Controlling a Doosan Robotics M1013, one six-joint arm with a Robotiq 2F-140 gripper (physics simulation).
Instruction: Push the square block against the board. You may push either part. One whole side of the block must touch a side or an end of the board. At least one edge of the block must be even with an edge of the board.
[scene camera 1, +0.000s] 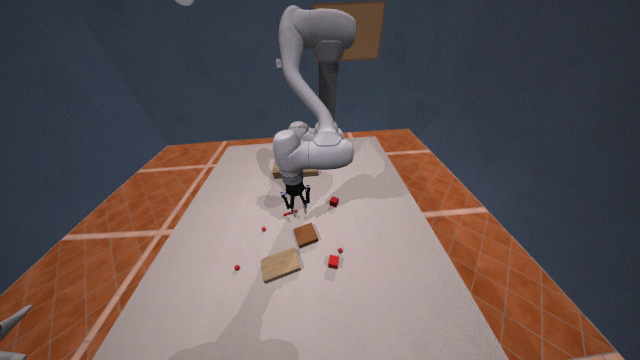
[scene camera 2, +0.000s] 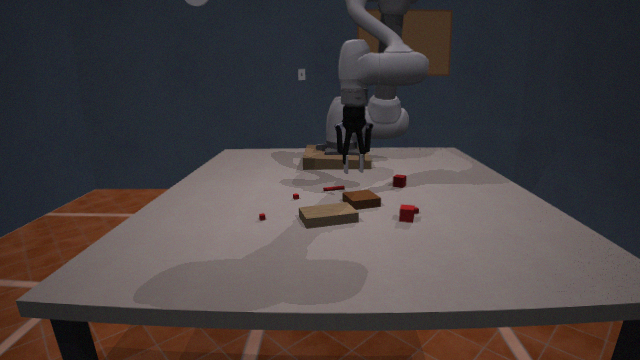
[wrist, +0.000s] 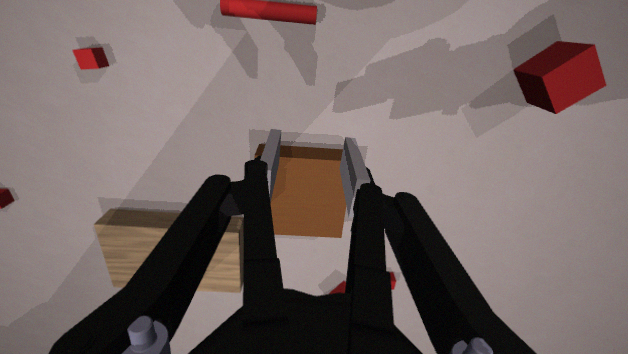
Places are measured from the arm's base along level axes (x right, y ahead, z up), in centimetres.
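Where they show: gripper, fingertip midpoint: (scene camera 1: 300, 213) (scene camera 2: 353, 172) (wrist: 311, 149).
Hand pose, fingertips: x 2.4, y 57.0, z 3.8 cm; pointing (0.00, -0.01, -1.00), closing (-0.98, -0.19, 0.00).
After its pixels a point has its place.
The brown square block (scene camera 1: 305, 234) {z -2.0, x 1.0, y 65.9 cm} (scene camera 2: 361, 198) {z -2.0, x 1.5, y 68.7 cm} (wrist: 310, 200) {z -2.0, x 0.0, y 65.1 cm} lies flat on the table. The light wooden board (scene camera 1: 280, 265) {z -2.0, x 13.0, y 79.2 cm} (scene camera 2: 327, 213) {z -2.0, x 13.7, y 81.1 cm} (wrist: 130, 250) {z -2.0, x 18.1, y 77.9 cm} lies flat, nearer the front and to the left. In scene camera 1 their closest corners are near each other with a small gap. In the wrist view a finger hides part of the board and of the block's left side. My gripper (scene camera 1: 299, 211) {z 3.8, x 2.4, y 57.0 cm} (scene camera 2: 353, 169) {z 3.8, x 2.4, y 57.0 cm} (wrist: 311, 149) {z 3.8, x 2.4, y 57.0 cm} is partly open and empty, pointing down. It hangs above the table, behind the block in the scene views.
A red rod (scene camera 1: 290, 213) {z -4.1, x 8.5, y 49.8 cm} (scene camera 2: 333, 188) {z -4.1, x 8.8, y 49.7 cm} (wrist: 268, 11) {z -3.6, x 8.6, y 49.1 cm} lies behind the block. Red cubes stand at back right (scene camera 1: 334, 201) {z -1.0, x -17.3, y 48.1 cm} (scene camera 2: 399, 181) {z -2.6, x -16.8, y 48.5 cm} (wrist: 570, 75) {z -1.0, x -16.9, y 46.2 cm} and front right (scene camera 1: 333, 261) {z -1.0, x -10.0, y 81.6 cm} (scene camera 2: 407, 213) {z -2.2, x -9.7, y 83.0 cm}. Several small red cubes lie around, one (scene camera 1: 263, 229) {z -3.7, x 22.9, y 58.2 cm} (scene camera 2: 296, 196) {z -4.0, x 22.8, y 58.4 cm} (wrist: 91, 58) {z -3.4, x 22.5, y 57.4 cm} to the left.
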